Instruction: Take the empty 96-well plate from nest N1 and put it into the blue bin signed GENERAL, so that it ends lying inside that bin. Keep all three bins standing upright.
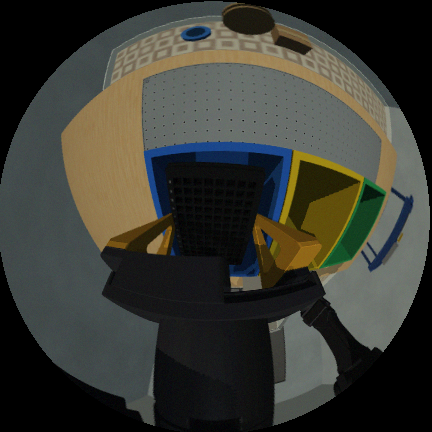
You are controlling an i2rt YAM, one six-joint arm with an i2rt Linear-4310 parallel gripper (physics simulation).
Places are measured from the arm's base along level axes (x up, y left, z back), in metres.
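Pixels of known places: gripper, between the fingertips: [213, 217].
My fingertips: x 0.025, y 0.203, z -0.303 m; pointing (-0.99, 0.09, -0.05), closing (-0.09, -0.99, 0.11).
Observation:
Ahead of a thing's pixels: the offset from my fingertips to its top centre. "spot": to the spot under its first point. Level surfaces: height alone.
The 96-well plate {dz +0.008, dx +0.012, dy +0.001 m} [215, 205] looks black and is gripped between the two orange fingers of my gripper [213, 217], which is shut on it. The blue bin {dz +0.017, dx +0.005, dy -0.002 m} [220, 147] lies behind and below the plate, and its rim shows around the plate on the left, far and right sides. The plate covers most of the bin's opening, so its height over the rim is hard to tell. The bin stands upright. Its sign and nest N1 do not show.
A yellow bin {dz +0.029, dx +0.005, dy -0.133 m} [296, 172] stands upright right of the blue bin, and a green bin {spot: dz -0.047, dx +0.005, dy -0.256 m} [374, 185] stands upright right of that. A grey perforated board {dx -0.174 m} [215, 105] lies beyond them on the wooden table {dx -0.187 m} [105, 150]. A blue frame [400, 225] is at the far right.

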